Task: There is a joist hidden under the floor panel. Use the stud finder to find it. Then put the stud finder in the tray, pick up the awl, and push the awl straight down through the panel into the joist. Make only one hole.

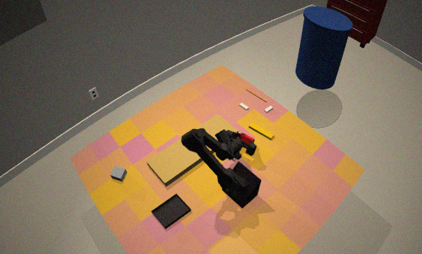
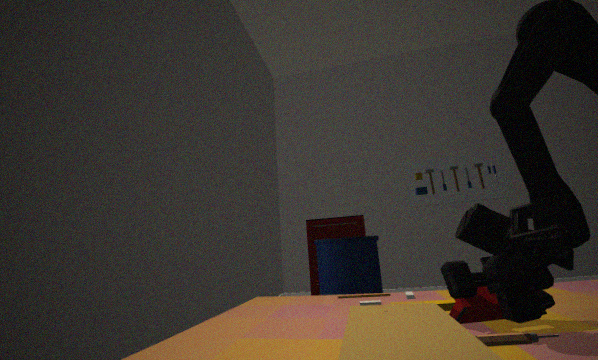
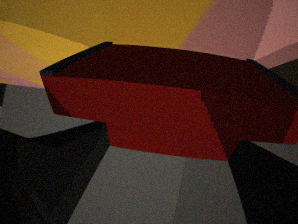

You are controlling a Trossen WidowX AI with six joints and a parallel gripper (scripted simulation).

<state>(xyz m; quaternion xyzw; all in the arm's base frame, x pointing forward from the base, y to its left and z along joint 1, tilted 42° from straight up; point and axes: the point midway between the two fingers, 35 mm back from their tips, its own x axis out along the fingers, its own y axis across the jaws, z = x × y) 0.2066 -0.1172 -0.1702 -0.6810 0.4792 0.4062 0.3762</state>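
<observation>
Right now my gripper tip is 10 mm short of the red stud finder and 10 mm above it. The rest, counted from my gripper tip: thin stick (260 mm ahead, 320 mm to the right, 60 mm below); awl (30 mm behind, 120 mm to the left, 60 mm below); yellow bar (10 mm ahead, 130 mm to the right, 50 mm below).
</observation>
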